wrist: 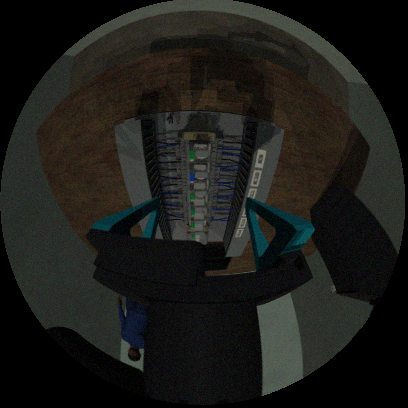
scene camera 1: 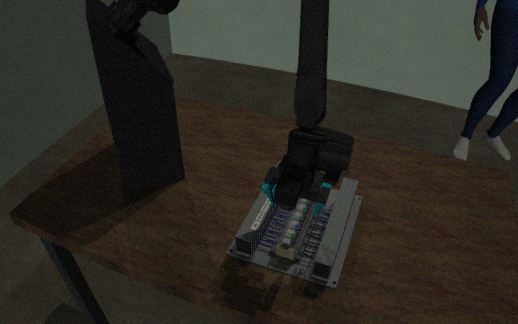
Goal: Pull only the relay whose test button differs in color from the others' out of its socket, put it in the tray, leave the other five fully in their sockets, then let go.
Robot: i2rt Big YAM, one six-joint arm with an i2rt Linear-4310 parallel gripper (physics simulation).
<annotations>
my gripper: wrist; scene camera 1
same spot on my gripper: (scene camera 1: 321, 199) = (wrist: 97, 243)
same spot on grey panel: (wrist: 228, 126) = (scene camera 1: 263, 256)
</annotations>
